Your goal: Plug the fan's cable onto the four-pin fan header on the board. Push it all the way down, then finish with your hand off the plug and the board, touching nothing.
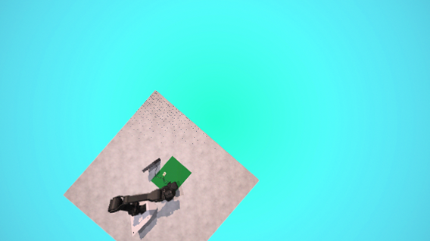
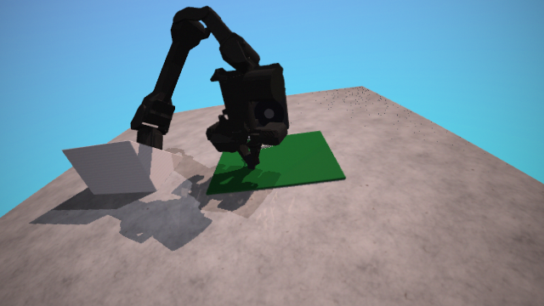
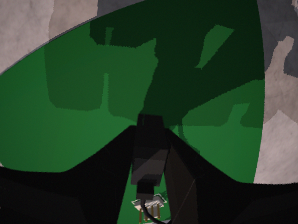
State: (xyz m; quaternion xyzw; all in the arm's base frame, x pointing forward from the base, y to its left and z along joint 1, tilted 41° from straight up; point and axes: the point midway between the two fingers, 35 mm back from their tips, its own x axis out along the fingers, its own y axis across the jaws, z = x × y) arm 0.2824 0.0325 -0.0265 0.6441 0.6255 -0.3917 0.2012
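My gripper tip is 110 mm to the right of the four-pin fan header, 20 mm above it and 10 mm short of it. Round my gripper tip: black fan: 240 mm to the left, 40 mm above, 10 mm ahead; dark fan plug: 10 mm to the left, 10 mm above; green board: 50 mm to the left, 50 mm ahead, 30 mm below.
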